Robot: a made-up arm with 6 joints.
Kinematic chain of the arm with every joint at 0, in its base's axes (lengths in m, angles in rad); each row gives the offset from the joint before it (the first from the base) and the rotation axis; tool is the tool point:
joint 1: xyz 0 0 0.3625 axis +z
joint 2: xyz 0 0 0 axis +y
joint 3: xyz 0 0 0.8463 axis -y
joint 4: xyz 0 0 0 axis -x
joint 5: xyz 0.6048 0 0 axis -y
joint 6: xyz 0 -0.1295 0 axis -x
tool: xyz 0 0 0
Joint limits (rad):
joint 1: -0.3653..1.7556
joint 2: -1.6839..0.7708
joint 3: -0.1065..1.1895
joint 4: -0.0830..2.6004
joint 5: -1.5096..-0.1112
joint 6: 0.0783..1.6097
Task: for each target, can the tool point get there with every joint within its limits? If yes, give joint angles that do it. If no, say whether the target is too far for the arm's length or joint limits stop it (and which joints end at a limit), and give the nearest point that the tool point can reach.
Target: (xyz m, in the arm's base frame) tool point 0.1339 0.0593 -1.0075
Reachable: no: joint limits stop it (at a limit: joint 2, joint 3, joint 4) | nearest point 0.8929 0.3954 0.4976 | short by 1.719 m
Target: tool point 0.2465 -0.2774 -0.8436
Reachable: no: joint limits stop it (at a limit: joint 1, joint 2, joint 3, joint 4) | nearest point 0.8580 -0.4663 0.4976 | short by 1.486 m
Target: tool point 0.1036 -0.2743 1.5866
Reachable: yes | joints 1.4985 -0.6544 0.4266 0.3158 -0.5785 1.2523
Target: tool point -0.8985 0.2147 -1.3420
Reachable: no: too far | nearest point -1.4185 0.3389 0.3024 | short by 1.729 m
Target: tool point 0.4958 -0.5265 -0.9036
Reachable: no: joint limits stop it (at a limit: joint 1, joint 2, joint 3, joint 4) | nearest point 0.8580 -0.4663 0.4976 | short by 1.449 m
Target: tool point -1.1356 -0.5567 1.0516
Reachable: yes | joints 0.4155 -1.2240 1.0140 1.1669 -0.7445 0.4566
